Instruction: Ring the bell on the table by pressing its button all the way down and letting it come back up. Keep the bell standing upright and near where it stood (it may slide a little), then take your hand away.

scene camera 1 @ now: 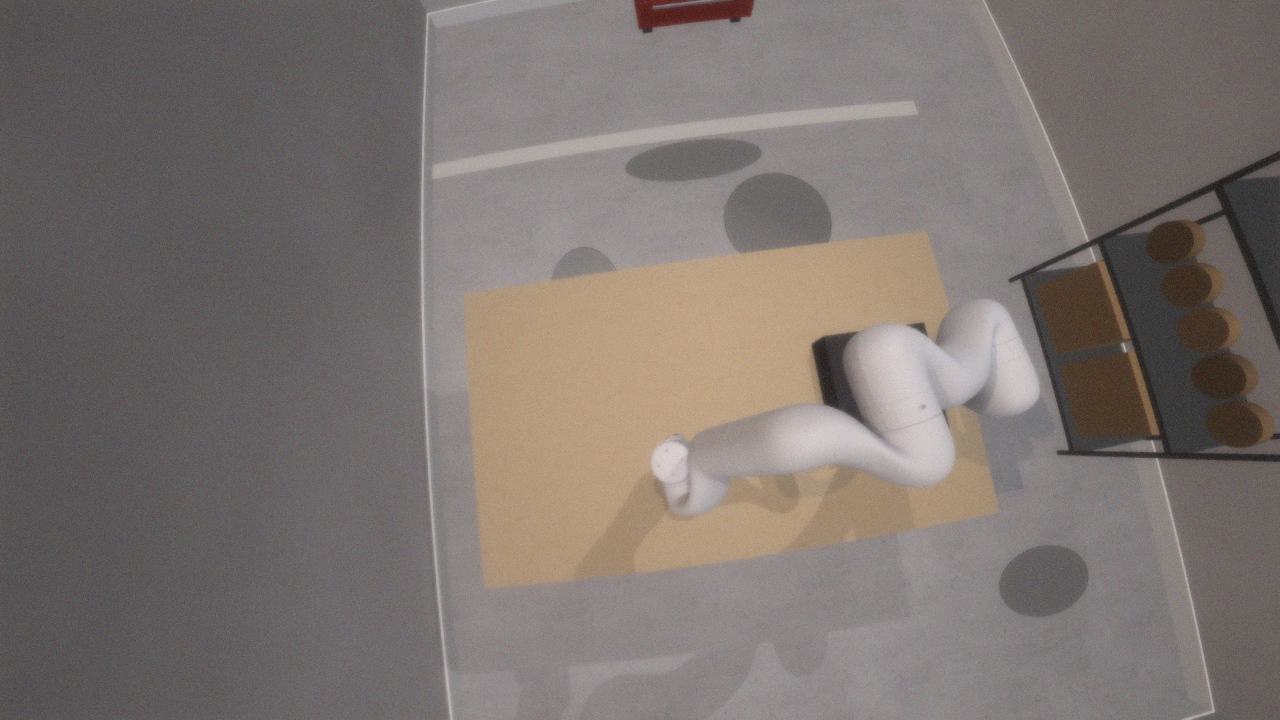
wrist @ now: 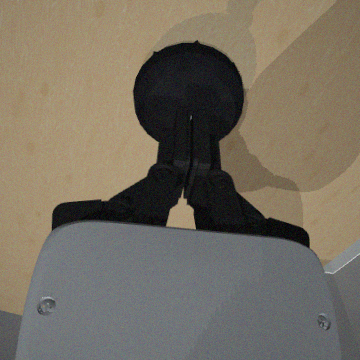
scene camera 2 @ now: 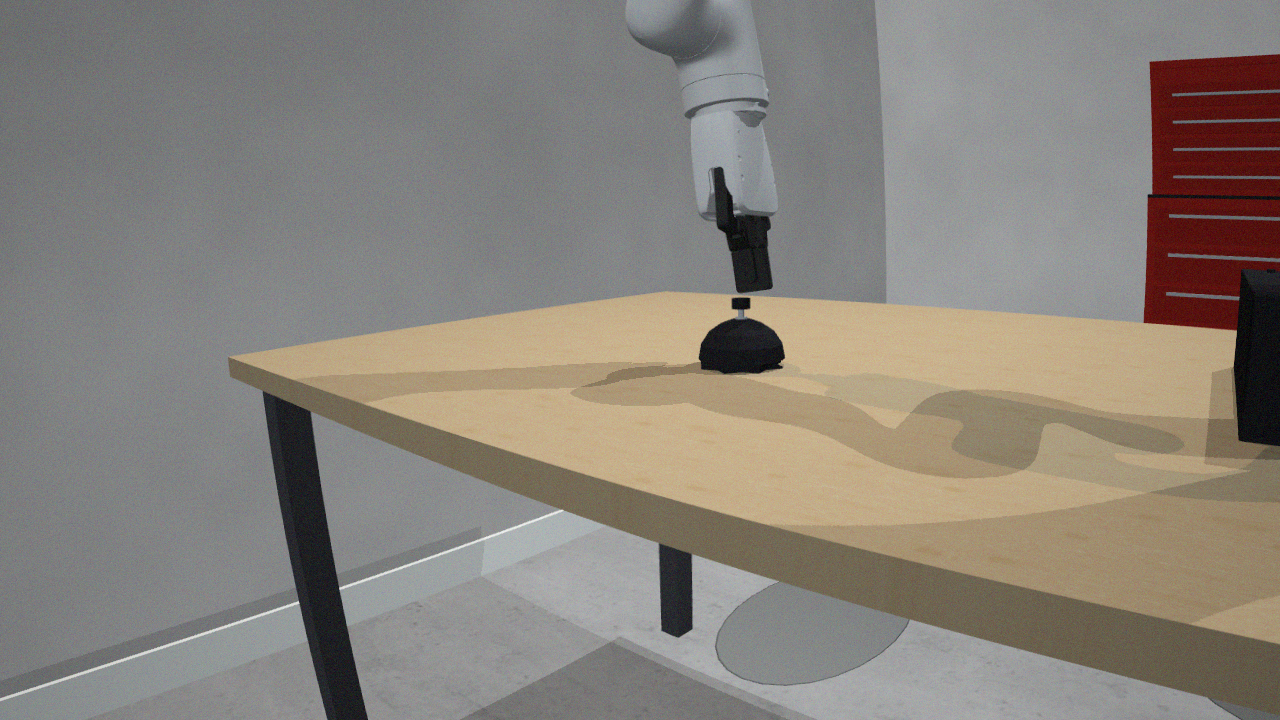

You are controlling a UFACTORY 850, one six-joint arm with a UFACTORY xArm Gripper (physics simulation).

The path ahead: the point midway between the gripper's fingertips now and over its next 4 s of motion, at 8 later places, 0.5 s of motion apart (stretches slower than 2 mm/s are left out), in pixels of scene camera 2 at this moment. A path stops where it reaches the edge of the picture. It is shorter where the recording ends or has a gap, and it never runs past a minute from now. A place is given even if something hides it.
The gripper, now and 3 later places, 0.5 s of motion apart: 755, 291; 754, 301; 753, 301; 746, 255
